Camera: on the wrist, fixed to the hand. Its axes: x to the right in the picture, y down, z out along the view.
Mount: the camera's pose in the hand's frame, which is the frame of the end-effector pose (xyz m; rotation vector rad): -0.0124 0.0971 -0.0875 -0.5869 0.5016 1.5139
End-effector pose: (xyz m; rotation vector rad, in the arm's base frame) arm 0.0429 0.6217 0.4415 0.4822 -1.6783 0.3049
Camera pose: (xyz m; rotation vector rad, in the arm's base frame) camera 0.0741 0.7489 0.4506 -1.2930 -1.2324 0.8715
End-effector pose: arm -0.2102 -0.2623 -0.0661 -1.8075 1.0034 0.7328
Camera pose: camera -0.2950 -0.3625 -0.0620 1.1204 -2.2162 -1.2582
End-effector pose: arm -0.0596 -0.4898 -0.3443 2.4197 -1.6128 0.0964
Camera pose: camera -0.1471 -0.4943 -0.2465 0.3548 -2.2843 0.3544
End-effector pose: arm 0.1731 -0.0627 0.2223 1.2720 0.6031 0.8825
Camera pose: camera 0.0739 -0.0195 0.2967 0.7835 -0.4138 2.4389
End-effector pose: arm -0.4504 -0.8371 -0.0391 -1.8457 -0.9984 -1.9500
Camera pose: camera -0.4547 -0.9667 -0.0182 -1.3298 0.9989 -1.4413
